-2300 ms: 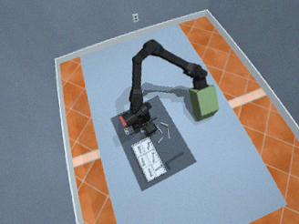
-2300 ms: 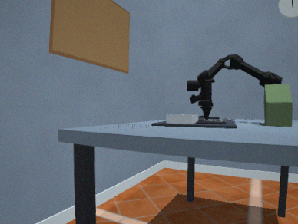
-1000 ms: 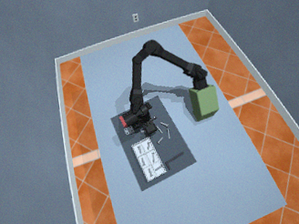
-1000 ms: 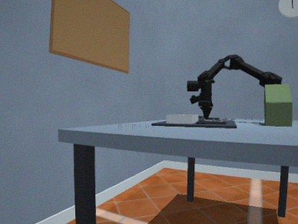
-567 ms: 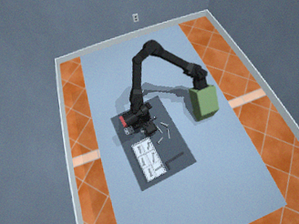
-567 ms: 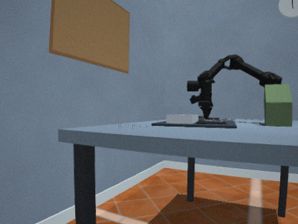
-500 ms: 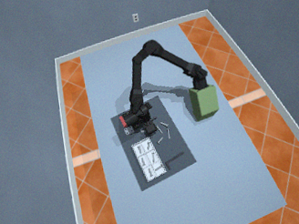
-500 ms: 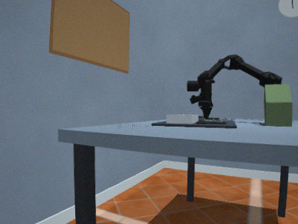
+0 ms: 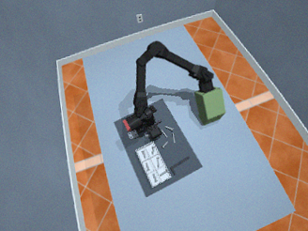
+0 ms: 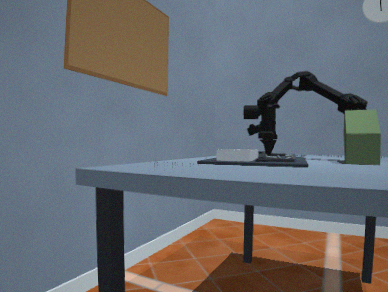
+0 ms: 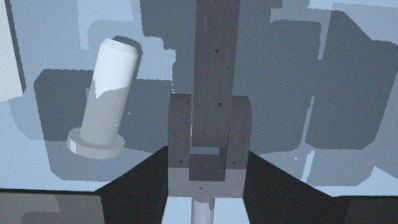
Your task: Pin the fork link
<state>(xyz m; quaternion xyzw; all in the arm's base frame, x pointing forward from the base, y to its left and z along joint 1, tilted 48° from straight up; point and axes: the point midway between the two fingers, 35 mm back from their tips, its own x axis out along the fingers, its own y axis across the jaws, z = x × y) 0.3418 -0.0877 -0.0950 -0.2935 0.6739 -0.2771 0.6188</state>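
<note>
My gripper is now 40 mm short of the eye plate and 30 mm above it. Round my hand: thick headed pin: 30 mm ahead, 50 mm to the left, 30 mm below; then dark mat: 20 mm ahead, 100 mm to the left, 40 mm below; then thin headed pin: 50 mm behind, 70 mm to the left, 30 mm below.
</note>
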